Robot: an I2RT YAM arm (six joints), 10 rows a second.
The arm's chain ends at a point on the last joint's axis. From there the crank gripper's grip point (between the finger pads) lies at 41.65 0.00 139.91 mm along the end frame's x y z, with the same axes.
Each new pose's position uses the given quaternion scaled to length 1; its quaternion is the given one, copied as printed.
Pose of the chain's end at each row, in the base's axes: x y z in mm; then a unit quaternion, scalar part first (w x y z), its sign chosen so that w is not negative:
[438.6 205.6 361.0 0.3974 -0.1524 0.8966 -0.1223]
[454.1 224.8 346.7 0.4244 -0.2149 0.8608 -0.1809]
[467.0 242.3 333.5 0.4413 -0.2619 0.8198 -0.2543]
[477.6 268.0 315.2 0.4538 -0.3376 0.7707 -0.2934]
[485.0 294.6 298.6 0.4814 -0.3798 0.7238 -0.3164]
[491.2 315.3 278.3 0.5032 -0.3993 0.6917 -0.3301]
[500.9 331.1 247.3 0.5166 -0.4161 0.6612 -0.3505]
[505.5 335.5 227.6 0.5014 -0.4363 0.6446 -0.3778]
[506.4 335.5 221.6 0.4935 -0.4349 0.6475 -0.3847]
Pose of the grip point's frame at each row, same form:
[517.0 176.4 241.3 0.3974 -0.1524 0.8966 -0.1223]
[544.4 184.9 239.2 0.4244 -0.2149 0.8608 -0.1809]
[567.1 189.1 241.6 0.4413 -0.2619 0.8198 -0.2543]
[588.2 214.8 236.1 0.4538 -0.3376 0.7707 -0.2934]
[605.8 246.1 232.5 0.4814 -0.3798 0.7238 -0.3164]
[618.2 270.8 221.7 0.5032 -0.3993 0.6917 -0.3301]
[632.3 288.4 200.1 0.5166 -0.4161 0.6612 -0.3505]
[637.2 289.4 184.8 0.5014 -0.4363 0.6446 -0.3778]
[637.0 286.6 178.6 0.4935 -0.4349 0.6475 -0.3847]

